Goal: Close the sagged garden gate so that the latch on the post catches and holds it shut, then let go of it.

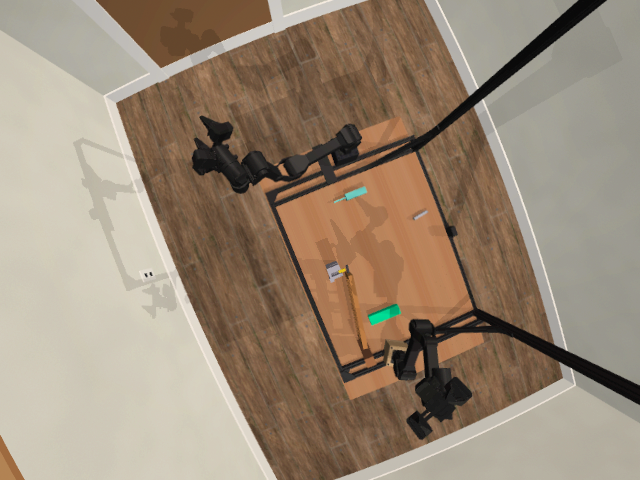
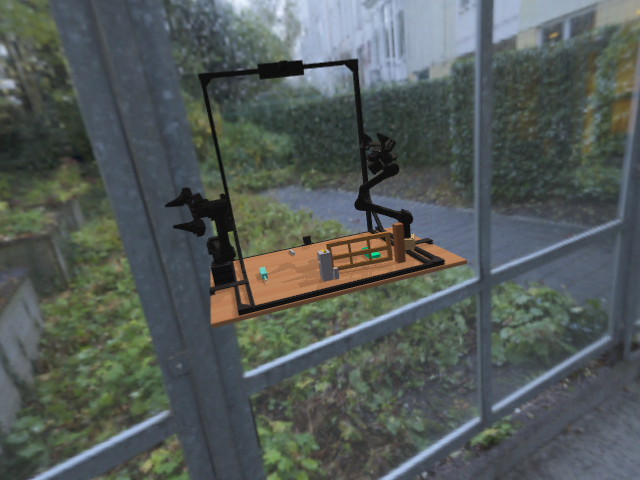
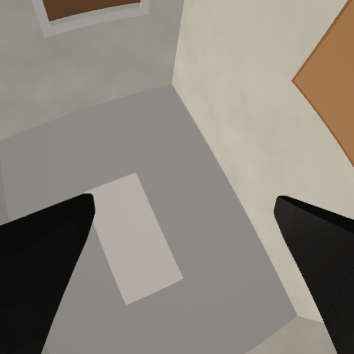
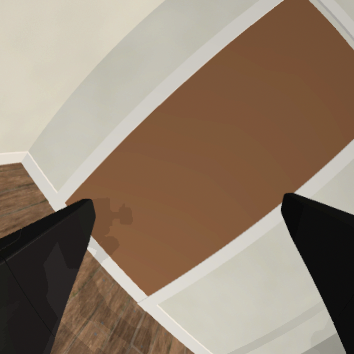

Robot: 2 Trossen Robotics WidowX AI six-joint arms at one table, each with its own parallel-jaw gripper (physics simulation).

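Where they show: left gripper, between the fingertips: (image 1: 433, 412) (image 2: 369, 133) (image 3: 186, 204); right gripper, between the fingertips: (image 1: 197, 127) (image 2: 169, 216) (image 4: 189, 205); left arm's base, origin of its link: (image 1: 398, 357) (image 2: 404, 236); right arm's base, origin of its link: (image 1: 344, 146).
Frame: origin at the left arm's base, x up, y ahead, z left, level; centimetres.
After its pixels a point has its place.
Note:
The brown wooden gate (image 1: 355, 310) @(x 8.6, y 21.8, z 25.5 cm) (image 2: 359, 239) @(x 7.8, y 20.2, z 25.0 cm) stands upright between the reddish-brown hinge post (image 1: 367, 356) @(x 10.6, y 3.5, z 17.6 cm) (image 2: 398, 242) @(x 3.2, y 2.0, z 18.7 cm) and the grey latch post (image 1: 333, 271) @(x 6.2, y 36.3, z 37.0 cm) (image 2: 325, 265) @(x 0.2, y 35.1, z 38.9 cm). Its free end is close beside the grey post, at the yellow latch piece (image 1: 342, 270) @(x 5.8, y 37.2, z 33.3 cm) (image 2: 323, 251) @(x 5.7, y 36.5, z 34.5 cm). Whether the latch has caught is too small to tell. My left gripper (image 1: 439, 408) @(x 56.7, y 12.5, z 11.7 cm) (image 2: 373, 139) @(x 56.7, y 12.5, z 11.7 cm) (image 3: 186, 204) @(x 56.7, y 12.5, z 11.7 cm) is open and empty, high up and away from the gate. My right gripper (image 1: 199, 129) @(x 39.7, y 76.5, z 85.7 cm) (image 2: 170, 216) @(x 39.7, y 76.5, z 85.7 cm) (image 4: 189, 205) @(x 39.7, y 76.5, z 85.7 cm) is open and empty, outside the table edge, far from the gate.
A green block (image 1: 384, 314) @(x -4.3, y 18.1, z 9.0 cm) (image 2: 372, 253) @(x -4.1, y 16.3, z 13.4 cm) lies beside the gate. A light wooden box (image 1: 393, 352) @(x 0.3, y 2.1, z 2.9 cm) (image 2: 409, 242) @(x -1.7, y -2.6, z 5.0 cm) sits by the left arm's base. A teal-handled tool (image 1: 355, 193) @(x -4.8, y 71.8, z 31.5 cm) (image 2: 263, 272) @(x -4.8, y 70.4, z 34.0 cm) and a small grey piece (image 1: 420, 214) @(x -6.1, y 67.4, z -0.9 cm) (image 2: 292, 252) @(x -6.4, y 66.0, z 0.7 cm) lie on the table. Black frame bars border the table.

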